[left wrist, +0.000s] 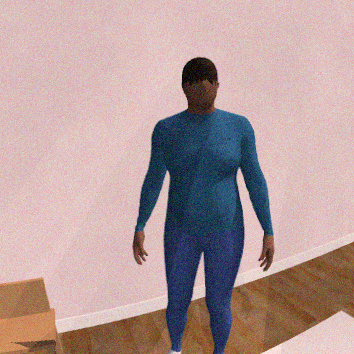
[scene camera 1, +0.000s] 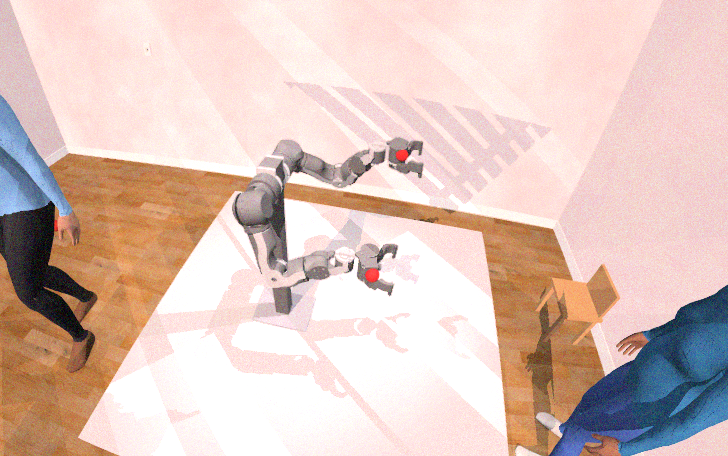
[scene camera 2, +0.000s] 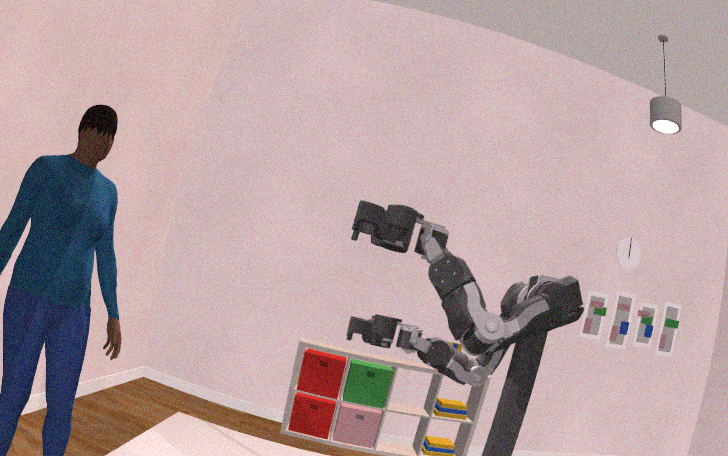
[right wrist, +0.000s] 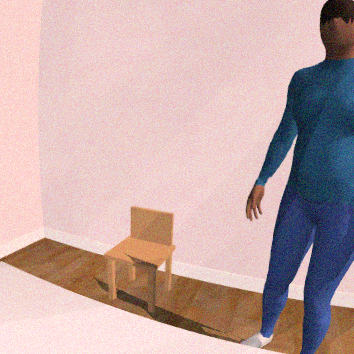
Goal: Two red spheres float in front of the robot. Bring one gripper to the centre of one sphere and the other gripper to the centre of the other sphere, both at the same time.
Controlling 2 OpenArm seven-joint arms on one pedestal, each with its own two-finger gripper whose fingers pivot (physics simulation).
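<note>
The upper red sphere point(scene camera 1: 401, 155) overlaps the palm of my left gripper point(scene camera 1: 419, 159) point(scene camera 2: 356, 225), just behind its spread fingers in scene camera 1. The lower red sphere point(scene camera 1: 372, 275) overlaps the palm and the base of the lower finger of my right gripper point(scene camera 1: 393, 270) point(scene camera 2: 350, 328). Both grippers are open, with nothing gripped. Neither sphere shows in scene camera 2, where the gripper bodies may hide them, nor in the wrist views. How deep each sphere sits in its gripper is hard to tell.
A person in blue point(scene camera 1: 679, 343) point(scene camera 2: 69, 230) point(left wrist: 202, 175) point(right wrist: 325, 150) stands facing the robot. A wooden chair point(scene camera 1: 577, 306) point(right wrist: 150, 225) stands near the wall. A second person point(scene camera 1: 24, 182) is at the left of scene camera 1. A shelf unit point(scene camera 2: 343, 351) holds coloured bins.
</note>
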